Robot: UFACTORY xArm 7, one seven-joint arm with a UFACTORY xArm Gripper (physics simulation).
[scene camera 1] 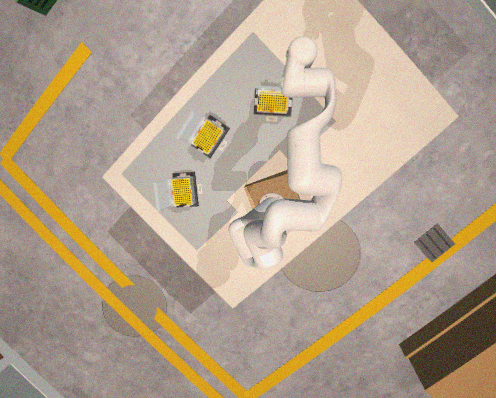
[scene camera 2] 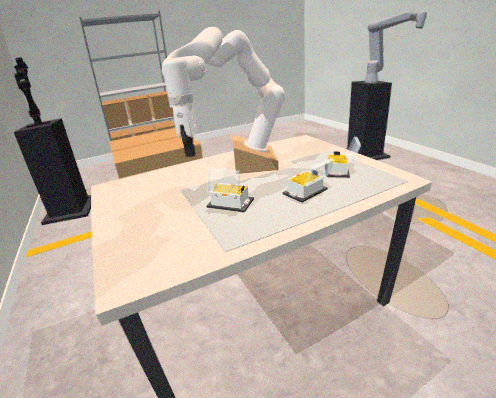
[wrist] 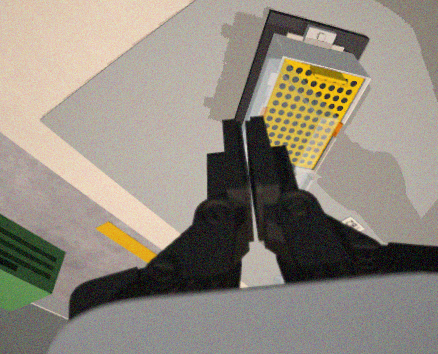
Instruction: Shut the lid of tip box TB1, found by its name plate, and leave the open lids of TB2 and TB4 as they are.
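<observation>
There's a grey mat here, and on it (wrist: 148, 120) and (scene camera 2: 233, 226) are the same spot.
</observation>
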